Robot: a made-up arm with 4 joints. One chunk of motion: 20 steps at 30 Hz.
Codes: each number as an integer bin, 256 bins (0 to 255) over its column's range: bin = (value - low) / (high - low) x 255, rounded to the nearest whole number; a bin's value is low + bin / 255 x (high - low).
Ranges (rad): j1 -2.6..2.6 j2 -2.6..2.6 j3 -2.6..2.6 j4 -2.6..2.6
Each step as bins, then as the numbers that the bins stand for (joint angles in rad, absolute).
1 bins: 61 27 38 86
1 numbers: -1.3561 -2.0494 -1.8251 -0.8463
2 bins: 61 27 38 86
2 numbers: -1.3561 -2.0494 -1.8251 -0.8463
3 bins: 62 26 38 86
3 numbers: -1.3357 -2.0698 -1.8251 -0.8463
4 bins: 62 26 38 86
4 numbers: -1.3357 -2.0698 -1.8251 -0.8463
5 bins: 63 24 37 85
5 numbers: -1.3153 -2.1106 -1.8455 -0.8667
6 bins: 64 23 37 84
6 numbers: -1.2949 -2.1310 -1.8455 -0.8871
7 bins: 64 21 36 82
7 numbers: -1.2949 -2.1718 -1.8659 -0.9278
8 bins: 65 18 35 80
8 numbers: -1.2745 -2.2329 -1.8863 -0.9686
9 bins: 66 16 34 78
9 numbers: -1.2541 -2.2737 -1.9067 -1.0094
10 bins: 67 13 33 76
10 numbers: -1.2337 -2.3349 -1.9271 -1.0502
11 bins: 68 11 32 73
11 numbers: -1.2133 -2.3757 -1.9475 -1.1114
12 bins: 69 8 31 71
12 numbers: -1.1929 -2.4369 -1.9678 -1.1522
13 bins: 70 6 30 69
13 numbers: -1.1725 -2.4776 -1.9882 -1.1929
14 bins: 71 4 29 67
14 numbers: -1.1522 -2.5184 -2.0086 -1.2337
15 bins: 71 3 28 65
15 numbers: -1.1522 -2.5388 -2.0290 -1.2745
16 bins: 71 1 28 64
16 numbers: -1.1522 -2.5796 -2.0290 -1.2949
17 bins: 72 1 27 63
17 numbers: -1.1318 -2.5796 -2.0494 -1.3153
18 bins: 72 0 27 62
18 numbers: -1.1318 -2.6000 -2.0494 -1.3357
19 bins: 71 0 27 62
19 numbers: -1.1522 -2.6000 -2.0494 -1.3357
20 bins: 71 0 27 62
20 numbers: -1.1522 -2.6000 -2.0494 -1.3357
